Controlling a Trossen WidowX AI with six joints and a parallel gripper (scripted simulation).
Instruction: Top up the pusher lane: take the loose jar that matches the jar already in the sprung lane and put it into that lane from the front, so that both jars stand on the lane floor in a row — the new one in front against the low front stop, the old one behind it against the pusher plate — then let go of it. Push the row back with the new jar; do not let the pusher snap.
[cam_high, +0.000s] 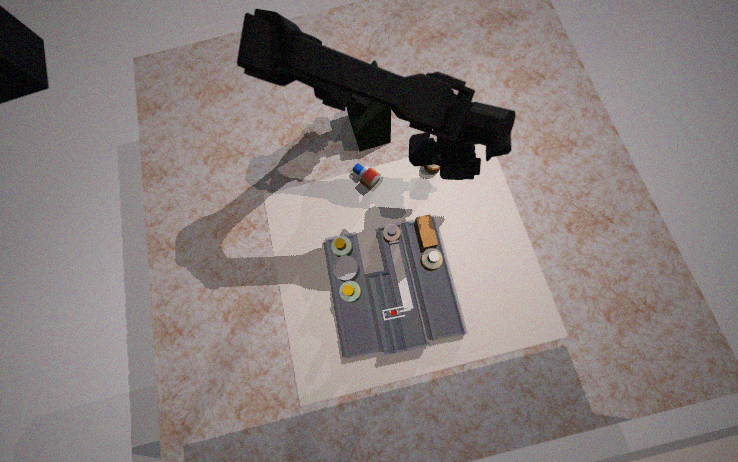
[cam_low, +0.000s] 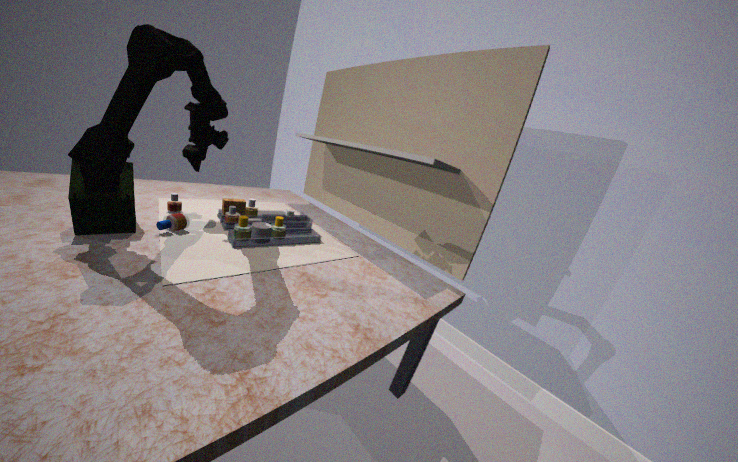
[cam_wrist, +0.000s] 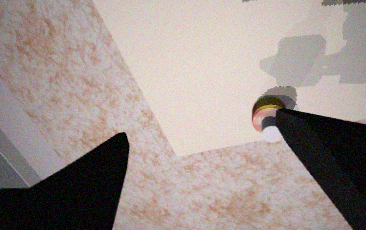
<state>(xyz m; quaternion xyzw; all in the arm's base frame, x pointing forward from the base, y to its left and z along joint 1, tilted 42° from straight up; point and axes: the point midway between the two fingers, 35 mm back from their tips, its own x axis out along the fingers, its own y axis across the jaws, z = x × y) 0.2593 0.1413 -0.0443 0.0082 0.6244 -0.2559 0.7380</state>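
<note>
My gripper tip is now 13 cm above the brown box, 11 cm to the left of it and 9 cm short of it. Round my gripper tip: red mark: 25 cm to the right, 24 cm ahead, 10 cm below; then pale jar: 16 cm ahead, 12 cm to the right, 12 cm below; then sprung lane: 23 cm to the right, 21 cm ahead, 15 cm below.
</note>
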